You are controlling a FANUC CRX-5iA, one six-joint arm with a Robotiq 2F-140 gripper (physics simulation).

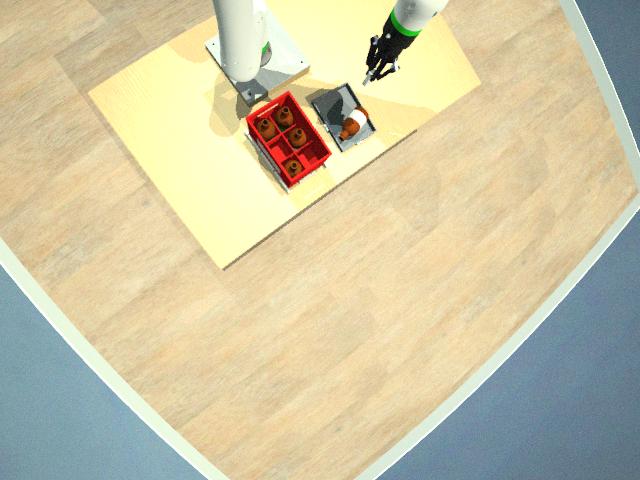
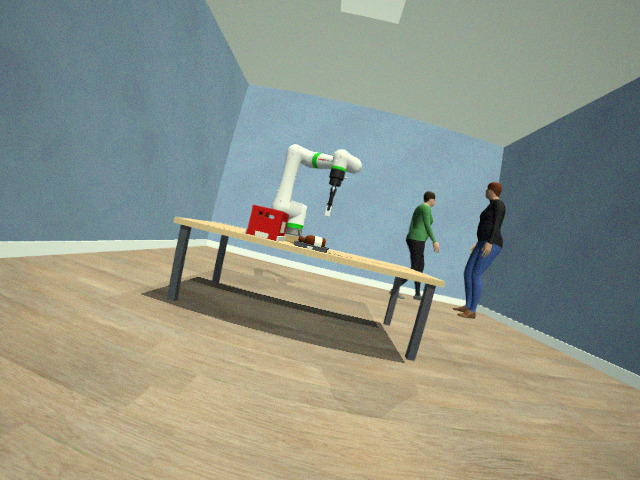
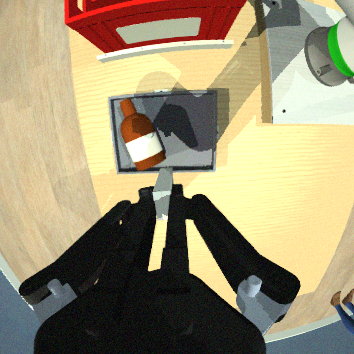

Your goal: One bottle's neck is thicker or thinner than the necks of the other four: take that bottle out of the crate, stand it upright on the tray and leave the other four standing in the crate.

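Pixels of known places: gripper, fingertip midpoint: [image 1: 366,83] [image 2: 326,216] [image 3: 167,178]; arm's base, link origin: [image 2: 292,235] [image 3: 326,56].
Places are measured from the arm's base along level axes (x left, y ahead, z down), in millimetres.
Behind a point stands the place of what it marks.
A brown bottle with a white label [image 1: 355,121] @[x 183, y 470, z -38 mm] [image 2: 315,240] @[x 200, y 499, z -14 mm] [image 3: 142,141] @[x 195, y 455, z -37 mm] lies on its side in the grey tray [image 1: 325,127] @[x 84, y 413, z 27 mm] [image 3: 216,150] @[x 233, y 295, z 14 mm], its neck pointing toward the tray's crate side. Four brown bottles stand in the red crate [image 1: 314,130] @[x -24, y 433, z -134 mm] [image 2: 256,222] @[x -158, y 540, z -37 mm] [image 3: 210,25] @[x -21, y 305, z -47 mm]: one bottle [image 1: 284,117] @[x -77, y 323, z -88 mm], another [image 1: 265,129] @[x -164, y 326, z -96 mm], a third [image 1: 297,137] @[x -82, y 414, z -99 mm] and a fourth [image 1: 293,167] @[x -164, y 501, z -123 mm]. Two crate compartments are empty. Neck differences are too small to tell. My gripper [image 1: 367,78] @[x 229, y 395, z -176 mm] [image 2: 328,210] @[x 229, y 395, z -176 mm] [image 3: 167,178] @[x 229, y 395, z -176 mm] is shut and empty, above and beside the tray, near the lying bottle's base end.
The arm's base plate [image 1: 289,56] @[x 113, y 93, z -9 mm] [image 3: 310,100] @[x 115, y 61, z -8 mm] stands on the wooden table [image 1: 196,180] @[x -490, y 303, z 41 mm] [image 2: 372,264] @[x 544, y 599, z 40 mm] behind the crate and tray. The crate is beside the tray. Two people, one in a green top [image 2: 422,222] and one in a black top [image 2: 490,227], stand beyond the table.
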